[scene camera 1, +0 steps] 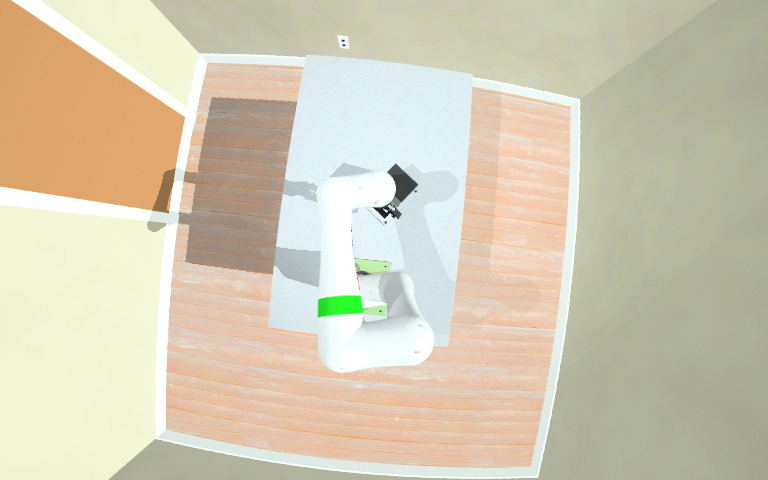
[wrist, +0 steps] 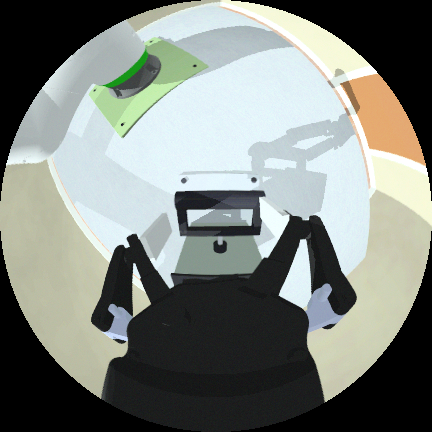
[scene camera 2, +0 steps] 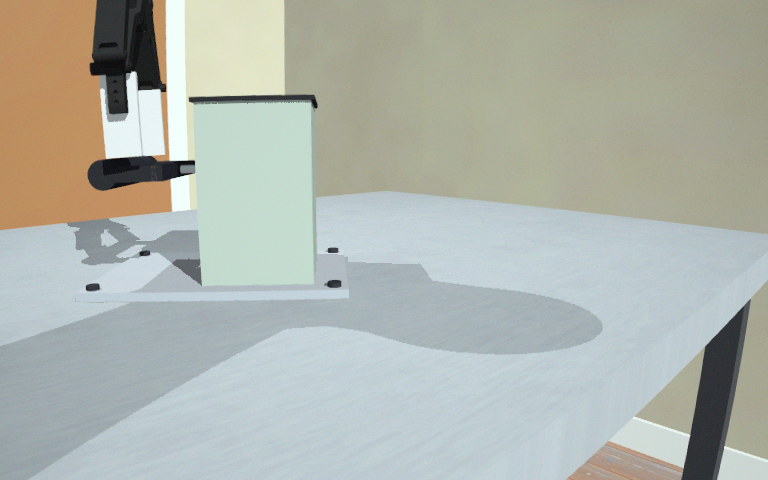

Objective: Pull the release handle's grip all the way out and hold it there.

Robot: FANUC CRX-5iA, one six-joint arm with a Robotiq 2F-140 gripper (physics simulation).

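The release handle's black frame-shaped grip [scene camera 2: 102, 174] [wrist: 217, 201] sticks out sideways from a pale green housing [scene camera 2: 254, 192] [wrist: 217, 262] with a black lid [scene camera 1: 404, 180] [scene camera 2: 254, 99]. A short stretch of light rod [scene camera 2: 187, 168] shows between the handle and the housing. My gripper [scene camera 2: 138, 151] [wrist: 213, 214] is open and empty, pointing down. In the wrist view its pale pads stand wide apart, to the left and right of the handle. In scene camera 2 the pad tips are at about the height of the grip's upper edge. Contact cannot be told.
The housing stands on a white base plate [scene camera 2: 113, 280] [wrist: 217, 179] with dark bolts, on the pale grey table [scene camera 1: 379, 113] [scene camera 2: 481, 396]. A small black knob [wrist: 220, 246] is on the housing below the handle. The arm's green mounting plate [scene camera 1: 373, 266] [wrist: 175, 65] is on the table.
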